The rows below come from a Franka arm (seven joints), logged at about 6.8 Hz.
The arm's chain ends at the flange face. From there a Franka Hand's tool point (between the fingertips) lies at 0.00 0.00 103.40 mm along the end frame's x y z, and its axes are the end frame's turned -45 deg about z.
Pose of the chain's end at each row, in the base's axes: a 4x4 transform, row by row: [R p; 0 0 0 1], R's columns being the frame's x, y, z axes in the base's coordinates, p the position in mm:
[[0.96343 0.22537 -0.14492 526.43], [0.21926 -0.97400 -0.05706 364.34], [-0.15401 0.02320 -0.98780 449.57], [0 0 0 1]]
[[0.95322 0.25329 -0.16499 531.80], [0.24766 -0.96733 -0.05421 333.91], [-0.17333 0.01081 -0.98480 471.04], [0 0 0 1]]
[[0.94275 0.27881 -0.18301 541.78], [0.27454 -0.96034 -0.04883 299.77], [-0.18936 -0.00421 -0.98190 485.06], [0 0 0 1]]
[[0.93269 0.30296 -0.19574 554.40], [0.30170 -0.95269 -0.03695 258.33], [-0.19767 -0.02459 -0.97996 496.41], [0 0 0 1]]
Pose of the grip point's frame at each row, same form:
[[0.52189 0.84061 -0.14492 511.45], [0.84376 -0.53368 -0.05706 358.44], [-0.12531 -0.09250 -0.98780 347.43], [0 0 0 1]]
[[0.49493 0.85313 -0.16499 514.74], [0.85913 -0.50888 -0.05421 328.30], [-0.13021 -0.11492 -0.98480 369.21], [0 0 0 1]]
[[0.46948 0.86377 -0.18301 522.86], [0.87319 -0.48493 -0.04883 294.72], [-0.13092 -0.13687 -0.98190 383.53], [0 0 0 1]]
[[0.44529 0.87374 -0.19574 534.16], [0.88699 -0.46032 -0.03695 254.51], [-0.12239 -0.15716 -0.97996 395.08], [0 0 0 1]]

